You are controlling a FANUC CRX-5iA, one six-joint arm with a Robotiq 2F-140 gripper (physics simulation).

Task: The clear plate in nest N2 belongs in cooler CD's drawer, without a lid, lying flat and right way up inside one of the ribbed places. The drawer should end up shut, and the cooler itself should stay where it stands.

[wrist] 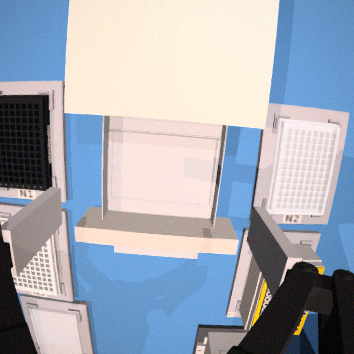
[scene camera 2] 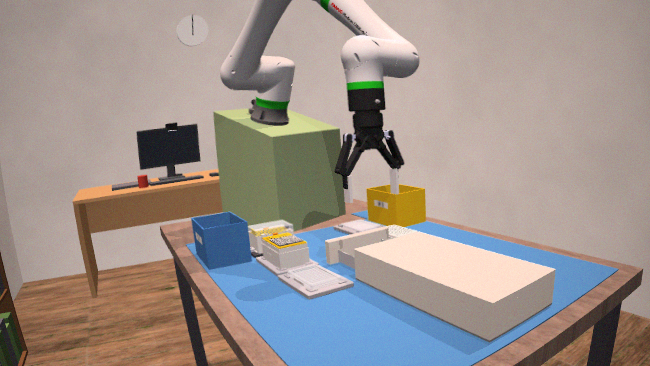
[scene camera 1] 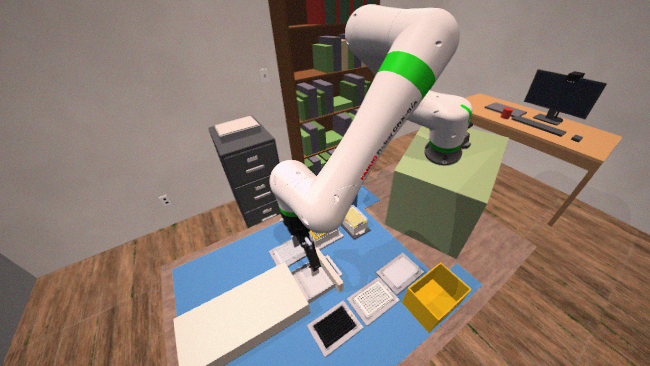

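Where they show: gripper, fingertip midpoint: (wrist: 154, 215) (scene camera 2: 372, 197) (scene camera 1: 305, 259); arm's base, origin of the base link: (scene camera 2: 269, 120) (scene camera 1: 442, 152).
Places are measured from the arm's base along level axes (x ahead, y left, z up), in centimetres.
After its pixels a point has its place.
Observation:
The clear plate (scene camera 1: 288, 251) @(z -37.4, x 69.8, y -15.2 cm) (scene camera 2: 316, 277) @(z -36.9, x 71.9, y -16.0 cm) (wrist: 306, 167) @(z -36.9, x 69.6, y -15.5 cm) lies flat in nest N2 (wrist: 264, 150) @(z -38.4, x 70.7, y -9.8 cm), right of the drawer in the wrist view; no lid can be made out on it. Cooler CD (scene camera 1: 242, 310) @(z -31.2, x 94.3, y 4.3 cm) (scene camera 2: 450, 265) @(z -31.2, x 98.2, y 2.6 cm) (wrist: 172, 55) @(z -31.2, x 79.5, y 3.4 cm) is a long cream box. Its drawer (scene camera 1: 315, 282) @(z -38.2, x 65.8, y 4.0 cm) (scene camera 2: 357, 245) @(z -35.3, x 60.1, y 1.8 cm) (wrist: 160, 170) @(z -38.2, x 66.2, y 3.2 cm) stands pulled out. The part of its floor that shows is bare, with a thin rib across it near the cooler; the rear is hidden under the cooler. My gripper (scene camera 2: 372, 188) @(z -21.2, x 67.6, y 2.9 cm) (wrist: 154, 215) @(z -21.2, x 67.6, y 2.9 cm) is wide open and empty, pointing down, high above the drawer front.
A black plate (scene camera 1: 334, 327) @(z -38.0, x 67.8, y 22.8 cm) (wrist: 25, 145) @(z -37.6, x 67.3, y 21.4 cm) sits in N1. A white gridded plate (scene camera 1: 374, 300) @(z -37.0, x 50.1, y 22.5 cm) and a pale plate (scene camera 1: 400, 272) @(z -37.6, x 33.4, y 18.6 cm) sit in nests beside it. A yellow bin (scene camera 1: 435, 297) @(z -39.2, x 28.4, y 33.5 cm) (scene camera 2: 395, 209) @(z -32.7, x 40.5, y 27.8 cm) stands beyond. Tip boxes (scene camera 1: 355, 221) (scene camera 2: 285, 252) and a blue bin (scene camera 2: 221, 242) @(z -32.2, x 43.4, y -32.1 cm) stand past N2.

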